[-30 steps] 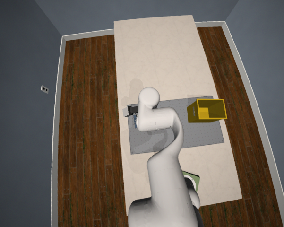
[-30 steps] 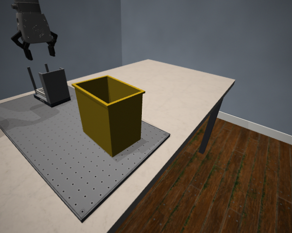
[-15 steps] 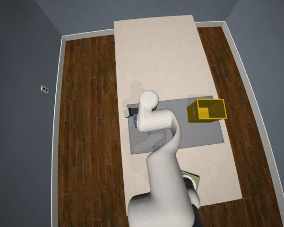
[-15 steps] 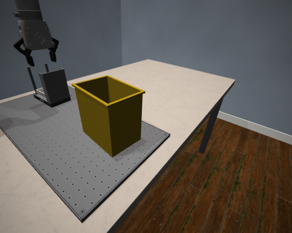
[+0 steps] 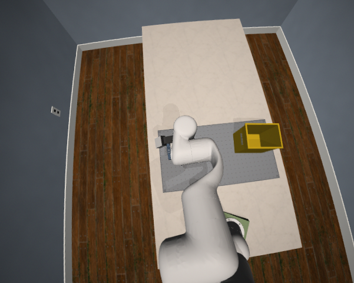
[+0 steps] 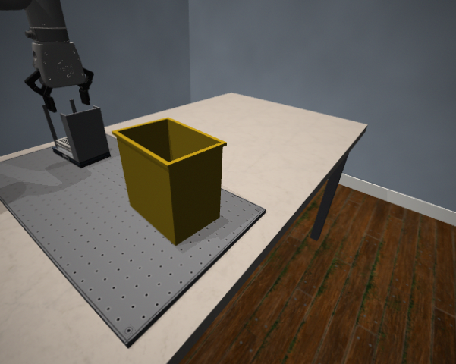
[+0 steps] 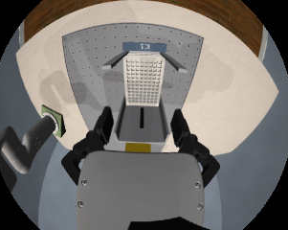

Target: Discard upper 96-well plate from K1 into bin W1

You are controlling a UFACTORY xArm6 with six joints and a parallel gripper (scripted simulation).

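Now: the white 96-well plate 12 cm below my hand. From my hand the other things lie so: yellow plastics bin W1: 2 cm behind, 41 cm to the right, 7 cm below.
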